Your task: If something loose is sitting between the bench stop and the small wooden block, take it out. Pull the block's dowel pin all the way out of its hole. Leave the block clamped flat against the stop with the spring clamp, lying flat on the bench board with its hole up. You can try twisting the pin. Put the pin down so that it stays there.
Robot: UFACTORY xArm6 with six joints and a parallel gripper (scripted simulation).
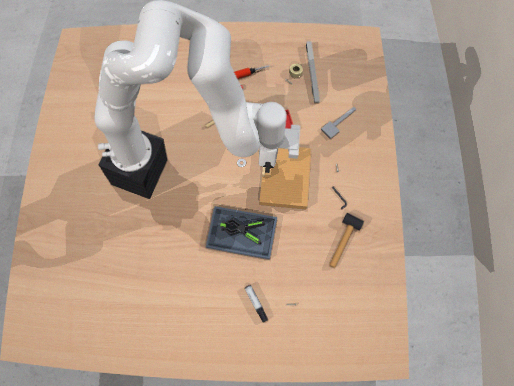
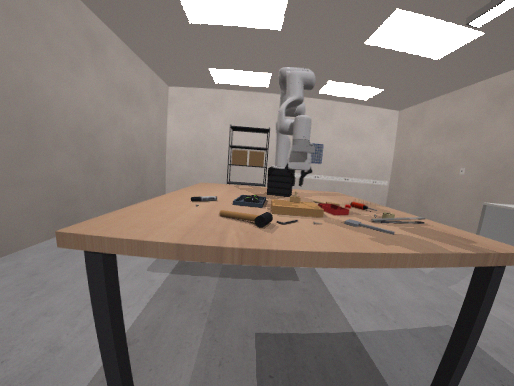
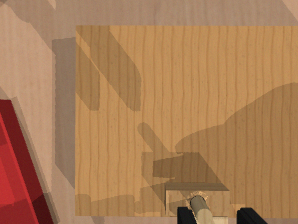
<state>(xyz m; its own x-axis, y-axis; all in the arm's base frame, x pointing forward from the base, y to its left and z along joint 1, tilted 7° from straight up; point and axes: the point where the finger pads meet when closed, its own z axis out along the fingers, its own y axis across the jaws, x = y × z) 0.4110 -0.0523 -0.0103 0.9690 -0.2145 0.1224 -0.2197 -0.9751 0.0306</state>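
The dark grey tray is 11 cm behind my hand, 19 cm to the right of it and 12 cm below it. The rest, counted from my hand: small wooden block: 8 cm below; then red tray: 4 cm ahead, 17 cm to the left, 12 cm below; then dowel pin: 7 cm below.
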